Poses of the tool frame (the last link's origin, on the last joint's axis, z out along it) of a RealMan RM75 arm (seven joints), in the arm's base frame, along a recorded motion.
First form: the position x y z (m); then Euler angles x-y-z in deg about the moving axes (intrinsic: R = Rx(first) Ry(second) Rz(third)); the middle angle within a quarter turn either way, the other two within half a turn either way.
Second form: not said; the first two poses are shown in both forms.
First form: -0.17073 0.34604 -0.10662 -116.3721 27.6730 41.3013
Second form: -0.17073 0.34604 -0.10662; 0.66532 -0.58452 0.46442; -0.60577 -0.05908 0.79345; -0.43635 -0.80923 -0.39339
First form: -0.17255 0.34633 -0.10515 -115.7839 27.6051 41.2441
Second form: -0.17255 0.34633 -0.10515; 0.66631 -0.58422 0.46337; -0.60049 -0.05199 0.79794; -0.44208 -0.80993 -0.38546
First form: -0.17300 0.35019 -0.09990 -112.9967 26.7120 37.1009
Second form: -0.17300 0.35019 -0.09990; 0.71246 -0.53884 0.44951; -0.56569 -0.06199 0.82229; -0.41522 -0.84012 -0.34898
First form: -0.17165 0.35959 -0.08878 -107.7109 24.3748 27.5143
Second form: -0.17165 0.35959 -0.08878; 0.80784 -0.42079 0.41270; -0.48921 -0.08819 0.86769; -0.32872 -0.90286 -0.27710
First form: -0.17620 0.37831 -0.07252 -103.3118 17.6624 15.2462
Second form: -0.17620 0.37831 -0.07252; 0.91932 -0.25057 0.30341; -0.34541 -0.14450 0.92726; -0.18850 -0.95725 -0.21940
